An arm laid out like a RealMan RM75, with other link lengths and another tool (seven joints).
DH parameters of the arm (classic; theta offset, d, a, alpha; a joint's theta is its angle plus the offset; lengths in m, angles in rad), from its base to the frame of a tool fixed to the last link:
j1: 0 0.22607 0 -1.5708
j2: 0 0 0 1.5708
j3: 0 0.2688 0 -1.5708
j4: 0 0 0 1.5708
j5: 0 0.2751 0 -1.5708
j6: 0 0 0 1.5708
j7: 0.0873 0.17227 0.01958 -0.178
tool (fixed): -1.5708 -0.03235 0 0
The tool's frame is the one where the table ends.
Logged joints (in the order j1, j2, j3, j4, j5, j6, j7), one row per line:
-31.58 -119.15 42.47 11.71 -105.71 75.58 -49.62
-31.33 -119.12 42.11 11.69 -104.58 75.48 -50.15
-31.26 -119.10 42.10 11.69 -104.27 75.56 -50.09
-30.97 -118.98 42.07 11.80 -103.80 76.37 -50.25
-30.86 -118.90 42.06 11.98 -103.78 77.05 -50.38
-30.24 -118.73 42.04 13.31 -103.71 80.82 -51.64
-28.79 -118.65 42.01 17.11 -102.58 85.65 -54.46
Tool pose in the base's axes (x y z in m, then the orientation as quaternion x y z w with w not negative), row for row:
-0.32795 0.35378 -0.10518 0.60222 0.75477 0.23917 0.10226
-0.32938 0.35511 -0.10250 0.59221 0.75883 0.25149 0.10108
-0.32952 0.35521 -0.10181 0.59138 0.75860 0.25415 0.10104
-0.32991 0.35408 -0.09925 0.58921 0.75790 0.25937 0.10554
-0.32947 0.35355 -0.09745 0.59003 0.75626 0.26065 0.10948
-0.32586 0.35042 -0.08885 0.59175 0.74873 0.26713 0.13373
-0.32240 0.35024 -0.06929 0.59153 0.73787 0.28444 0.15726
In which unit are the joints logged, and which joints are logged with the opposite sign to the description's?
The joints are logged in degrees. Opposite sign: j5.
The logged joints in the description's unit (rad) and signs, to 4 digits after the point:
-0.5512 -2.0796 0.7412 0.2044 1.8450 1.3191 -0.8660
-0.5468 -2.0790 0.7350 0.2040 1.8253 1.3174 -0.8753
-0.5456 -2.0787 0.7348 0.2040 1.8199 1.3188 -0.8742
-0.5405 -2.0766 0.7343 0.2059 1.8117 1.3329 -0.8770
-0.5386 -2.0752 0.7341 0.2091 1.8113 1.3448 -0.8793
-0.5278 -2.0722 0.7337 0.2323 1.8101 1.4106 -0.9013
-0.5025 -2.0708 0.7332 0.2986 1.7904 1.4949 -0.9505

